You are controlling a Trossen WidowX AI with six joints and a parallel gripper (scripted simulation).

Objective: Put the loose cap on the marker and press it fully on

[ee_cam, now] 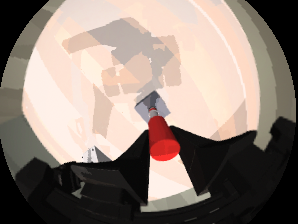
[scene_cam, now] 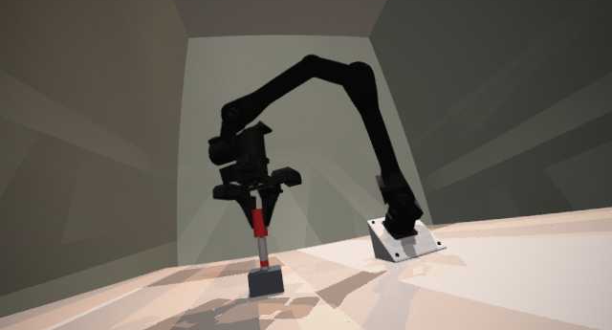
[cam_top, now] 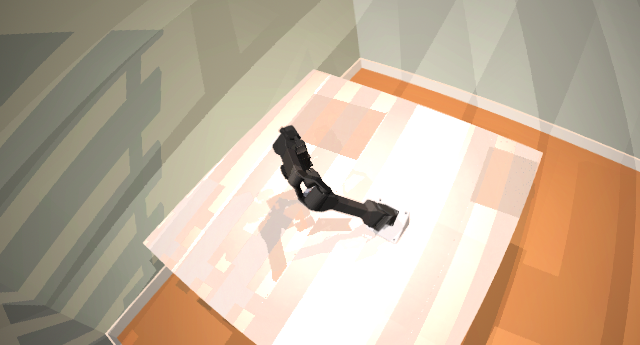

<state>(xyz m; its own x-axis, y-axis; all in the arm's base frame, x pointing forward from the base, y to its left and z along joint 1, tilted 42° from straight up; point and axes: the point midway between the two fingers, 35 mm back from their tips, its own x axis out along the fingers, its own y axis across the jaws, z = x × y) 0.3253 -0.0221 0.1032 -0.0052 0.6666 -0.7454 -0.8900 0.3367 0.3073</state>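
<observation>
Now: the dark grey holder block 100 mm below my gripper tip. From my gripper tip the other things lie so: red cap: 10 mm above.
</observation>
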